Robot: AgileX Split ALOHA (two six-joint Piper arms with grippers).
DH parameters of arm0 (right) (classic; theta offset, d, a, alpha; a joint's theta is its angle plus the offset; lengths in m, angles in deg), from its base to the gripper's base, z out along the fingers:
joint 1: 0 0.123 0 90
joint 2: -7.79 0 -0.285 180
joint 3: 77.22 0 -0.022 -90
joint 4: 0 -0.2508 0 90
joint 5: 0 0 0.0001 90
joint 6: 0 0.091 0 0
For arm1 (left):
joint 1: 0 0.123 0 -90
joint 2: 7.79 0 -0.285 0
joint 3: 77.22 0 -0.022 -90
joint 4: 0 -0.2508 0 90
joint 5: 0 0 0.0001 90
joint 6: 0 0.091 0 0
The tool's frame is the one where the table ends.
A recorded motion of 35 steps. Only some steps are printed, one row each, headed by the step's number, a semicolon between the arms.
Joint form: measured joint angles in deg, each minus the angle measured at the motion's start. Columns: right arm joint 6, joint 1, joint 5, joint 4, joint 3, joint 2; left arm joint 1, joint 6, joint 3, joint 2, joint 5, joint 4.
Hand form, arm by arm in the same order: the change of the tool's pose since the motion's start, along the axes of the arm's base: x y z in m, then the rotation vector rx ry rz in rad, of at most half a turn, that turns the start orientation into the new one. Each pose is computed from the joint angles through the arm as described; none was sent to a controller.
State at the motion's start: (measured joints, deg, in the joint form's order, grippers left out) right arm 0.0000 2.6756 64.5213 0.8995 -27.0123 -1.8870; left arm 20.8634 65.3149 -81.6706 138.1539 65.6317 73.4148
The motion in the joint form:
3: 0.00 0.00 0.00 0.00 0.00 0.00; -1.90 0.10 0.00 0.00 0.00 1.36
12: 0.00 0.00 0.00 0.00 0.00 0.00; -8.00 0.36 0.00 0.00 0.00 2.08
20: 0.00 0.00 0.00 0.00 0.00 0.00; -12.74 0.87 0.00 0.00 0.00 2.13
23: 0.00 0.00 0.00 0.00 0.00 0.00; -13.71 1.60 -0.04 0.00 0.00 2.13
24: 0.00 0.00 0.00 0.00 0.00 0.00; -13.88 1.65 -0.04 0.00 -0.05 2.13
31: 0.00 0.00 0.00 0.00 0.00 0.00; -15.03 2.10 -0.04 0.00 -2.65 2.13
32: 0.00 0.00 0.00 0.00 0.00 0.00; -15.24 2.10 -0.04 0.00 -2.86 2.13
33: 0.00 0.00 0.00 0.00 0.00 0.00; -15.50 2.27 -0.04 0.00 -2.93 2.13
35: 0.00 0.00 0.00 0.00 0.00 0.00; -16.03 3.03 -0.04 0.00 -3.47 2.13
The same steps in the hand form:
3: 0.0000 0.0000 0.0000 0.0000 0.0000 0.0000; 0.0038 -0.0138 0.0012 -0.0133 -0.0064 -0.0154
12: 0.0000 0.0000 0.0000 0.0000 0.0000 0.0000; 0.0085 -0.0588 0.0018 -0.0196 -0.0117 -0.1142
20: 0.0000 0.0000 0.0000 0.0000 0.0000 0.0000; 0.0083 -0.0939 0.0018 -0.0181 -0.0185 -0.2005
23: 0.0000 0.0000 0.0000 0.0000 0.0000 0.0000; 0.0081 -0.1011 0.0020 -0.0146 -0.0297 -0.2234
24: 0.0000 0.0000 0.0000 0.0000 0.0000 0.0000; 0.0081 -0.1023 0.0019 -0.0137 -0.0304 -0.2263
31: 0.0000 0.0000 0.0000 0.0000 0.0000 0.0000; 0.0099 -0.1088 -0.0007 0.0247 -0.0404 -0.2234
32: 0.0000 0.0000 0.0000 0.0000 0.0000 0.0000; 0.0099 -0.1102 -0.0009 0.0276 -0.0407 -0.2249
33: 0.0000 0.0000 0.0000 0.0000 0.0000 0.0000; 0.0098 -0.1120 -0.0010 0.0293 -0.0433 -0.2302
35: 0.0000 0.0000 0.0000 0.0000 0.0000 0.0000; 0.0100 -0.1155 -0.0015 0.0404 -0.0552 -0.2404

